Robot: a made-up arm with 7 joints. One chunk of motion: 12 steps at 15 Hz.
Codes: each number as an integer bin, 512 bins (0 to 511) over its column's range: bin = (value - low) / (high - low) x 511, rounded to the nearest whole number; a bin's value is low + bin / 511 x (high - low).
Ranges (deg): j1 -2.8..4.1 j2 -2.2..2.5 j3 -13.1..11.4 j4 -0.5..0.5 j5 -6..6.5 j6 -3.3..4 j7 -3.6..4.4
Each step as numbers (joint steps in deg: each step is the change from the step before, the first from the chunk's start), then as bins.
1 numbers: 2.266 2.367 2.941 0.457 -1.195 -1.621 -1.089
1 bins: 375 497 335 489 196 118 160
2 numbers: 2.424 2.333 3.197 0.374 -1.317 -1.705 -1.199
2 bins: 387 493 340 447 191 112 153
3 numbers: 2.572 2.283 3.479 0.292 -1.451 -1.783 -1.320
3 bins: 398 487 346 405 186 106 146
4 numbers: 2.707 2.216 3.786 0.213 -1.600 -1.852 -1.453
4 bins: 408 480 352 364 180 101 137
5 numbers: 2.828 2.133 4.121 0.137 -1.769 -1.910 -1.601
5 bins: 417 471 359 326 173 97 128
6 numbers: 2.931 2.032 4.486 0.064 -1.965 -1.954 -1.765
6 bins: 424 460 367 288 165 94 117
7 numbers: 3.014 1.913 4.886 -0.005 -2.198 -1.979 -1.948
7 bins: 431 447 375 253 155 92 106
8 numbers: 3.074 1.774 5.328 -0.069 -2.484 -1.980 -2.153
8 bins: 435 432 384 220 144 92 92
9 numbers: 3.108 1.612 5.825 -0.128 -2.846 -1.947 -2.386
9 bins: 438 414 395 190 129 95 78
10 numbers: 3.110 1.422 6.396 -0.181 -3.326 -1.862 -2.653
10 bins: 438 394 407 163 109 101 60
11 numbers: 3.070 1.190 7.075 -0.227 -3.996 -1.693 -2.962
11 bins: 435 369 421 140 82 112 41
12 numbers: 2.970 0.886 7.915 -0.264 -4.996 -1.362 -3.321
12 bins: 427 336 438 121 41 136 18
